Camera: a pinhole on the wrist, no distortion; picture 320 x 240 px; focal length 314.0 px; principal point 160.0 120.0 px. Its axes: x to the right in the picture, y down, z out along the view. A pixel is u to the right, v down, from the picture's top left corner.
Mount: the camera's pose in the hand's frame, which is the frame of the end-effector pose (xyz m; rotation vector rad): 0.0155 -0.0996 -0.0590 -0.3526 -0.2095 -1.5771
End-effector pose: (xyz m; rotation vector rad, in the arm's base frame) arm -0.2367 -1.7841 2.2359 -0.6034 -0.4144 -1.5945
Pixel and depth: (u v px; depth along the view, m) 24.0 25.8 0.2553
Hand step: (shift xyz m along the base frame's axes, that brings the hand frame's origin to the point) 0.1166 0.1044 0.0870
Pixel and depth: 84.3 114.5 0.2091
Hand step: 0.0352 0.0425 0.1117
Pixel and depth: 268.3 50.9 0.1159
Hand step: -0.0857 0.0494 0.0602
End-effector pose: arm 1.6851 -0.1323 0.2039 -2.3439 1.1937 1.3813
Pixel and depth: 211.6 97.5 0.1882
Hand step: -0.0357 0.0958 -0.1018
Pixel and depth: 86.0 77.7 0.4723
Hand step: -0.3519 0.0631 -0.1508
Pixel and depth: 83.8 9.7 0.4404
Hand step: -0.3536 0.1120 -0.0675
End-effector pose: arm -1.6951 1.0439 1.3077 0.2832 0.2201 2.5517
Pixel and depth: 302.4 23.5 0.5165
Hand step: 0.2752 0.1080 0.4562
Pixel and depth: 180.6 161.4 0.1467
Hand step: 0.0098 0.0828 0.0717
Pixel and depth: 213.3 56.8 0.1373
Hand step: 0.0563 0.0684 0.0612
